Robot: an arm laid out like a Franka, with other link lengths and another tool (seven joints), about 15 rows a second.
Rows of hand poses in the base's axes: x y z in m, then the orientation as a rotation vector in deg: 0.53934, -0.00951, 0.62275, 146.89, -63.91, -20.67; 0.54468, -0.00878, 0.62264, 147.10, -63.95, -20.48; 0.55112, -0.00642, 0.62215, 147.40, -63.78, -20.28; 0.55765, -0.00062, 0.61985, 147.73, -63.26, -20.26; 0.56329, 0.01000, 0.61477, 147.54, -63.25, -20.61; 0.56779, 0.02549, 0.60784, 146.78, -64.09, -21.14; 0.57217, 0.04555, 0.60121, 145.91, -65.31, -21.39
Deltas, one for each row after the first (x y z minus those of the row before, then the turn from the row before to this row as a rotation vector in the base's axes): 0.00534, 0.00073, -0.00011, 0.12, -0.21, 0.03; 0.00644, 0.00236, -0.00049, 0.14, -0.20, 0.19; 0.00653, 0.00580, -0.00230, 0.15, -0.02, 0.41; 0.00564, 0.01062, -0.00508, -0.03, 0.28, -0.07; 0.00450, 0.01549, -0.00693, -0.25, 0.41, -0.76; 0.00438, 0.02006, -0.00663, -0.35, 0.19, -1.00
